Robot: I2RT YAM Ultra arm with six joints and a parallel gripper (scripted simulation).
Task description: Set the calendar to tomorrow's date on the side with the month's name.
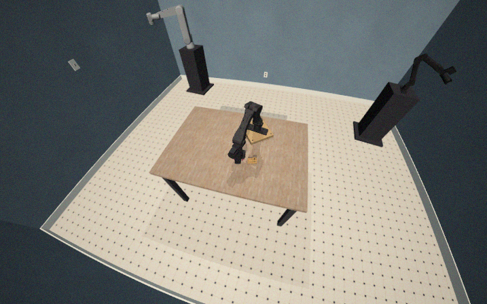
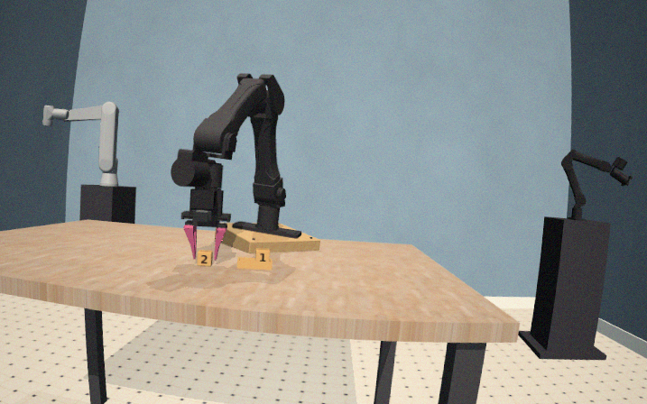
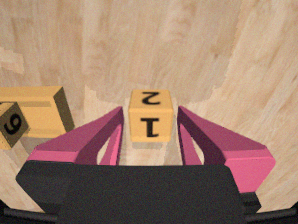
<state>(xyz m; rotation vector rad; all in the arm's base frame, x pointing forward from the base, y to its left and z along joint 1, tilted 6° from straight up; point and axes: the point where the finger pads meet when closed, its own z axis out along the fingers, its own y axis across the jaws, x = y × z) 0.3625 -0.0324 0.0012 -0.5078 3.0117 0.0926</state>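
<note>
Now: hand 10 mm above the digit cube. The rest, counted from my hand: tan tray 100 mm to the left, 40 mm behind, 10 mm below.
</note>
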